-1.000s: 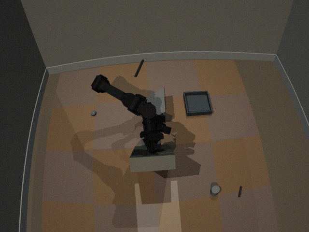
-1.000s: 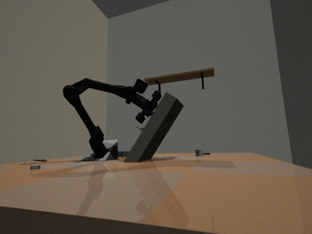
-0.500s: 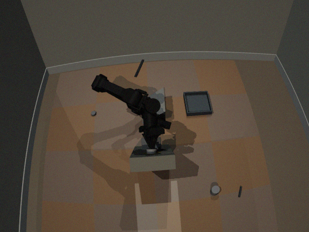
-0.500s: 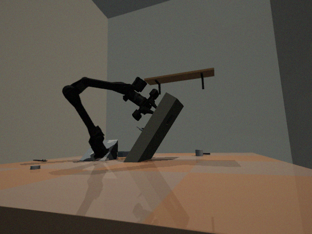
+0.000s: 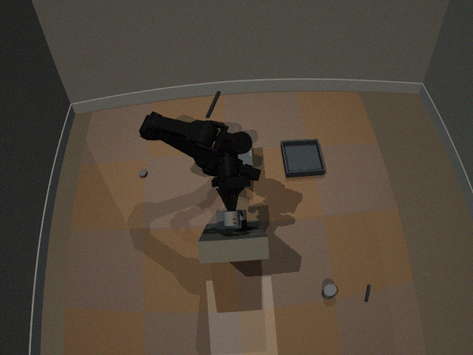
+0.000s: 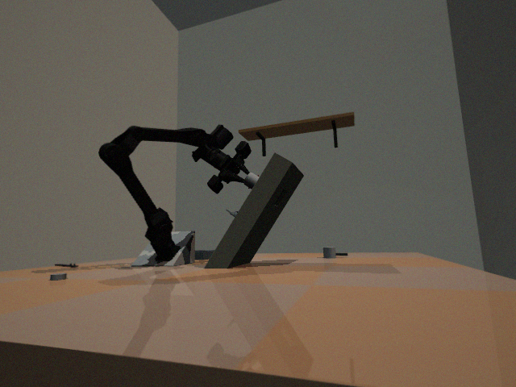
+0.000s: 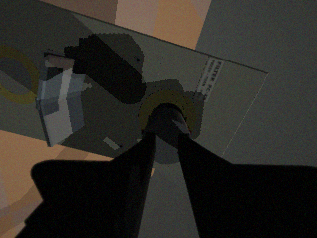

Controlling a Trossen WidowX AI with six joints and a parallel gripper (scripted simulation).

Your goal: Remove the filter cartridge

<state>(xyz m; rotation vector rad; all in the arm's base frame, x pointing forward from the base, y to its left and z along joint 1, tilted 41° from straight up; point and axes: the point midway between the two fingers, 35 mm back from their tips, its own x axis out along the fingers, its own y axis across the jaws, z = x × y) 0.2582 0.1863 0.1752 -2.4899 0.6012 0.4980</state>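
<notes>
Now: the round filter cartridge 1 cm below my gripper tip and 1 cm ahead of it. Also, from my gripper tip: dark tray (38 cm behind, 25 cm to the left, 25 cm below); then service panel (11 cm below, 2 cm ahead).
</notes>
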